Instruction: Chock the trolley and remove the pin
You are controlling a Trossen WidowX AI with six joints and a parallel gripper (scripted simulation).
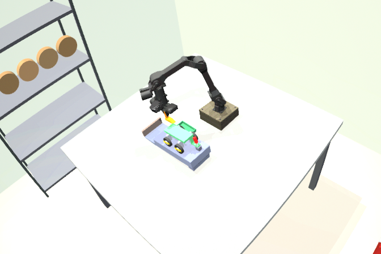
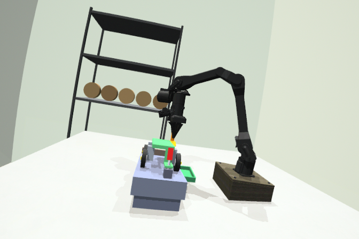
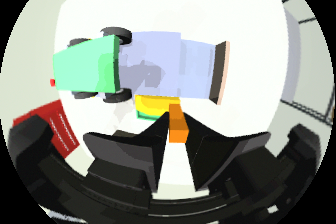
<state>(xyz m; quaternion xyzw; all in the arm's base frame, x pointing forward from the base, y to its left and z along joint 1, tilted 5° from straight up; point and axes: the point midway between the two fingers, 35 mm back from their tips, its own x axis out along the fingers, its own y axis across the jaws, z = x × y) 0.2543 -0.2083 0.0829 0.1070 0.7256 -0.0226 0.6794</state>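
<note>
Now: gripper tip 26 cm to the right of the red-headed stop pin, 9 cm short of it and 1 cm above it. Round my gripper tip: brown lip (12 cm to the right, 11 cm below, 4 cm ahead); then trolley (15 cm to the left, 9 cm ahead, 3 cm below); then yellow chock (2 cm to the left, 1 cm below, 1 cm ahead).
</note>
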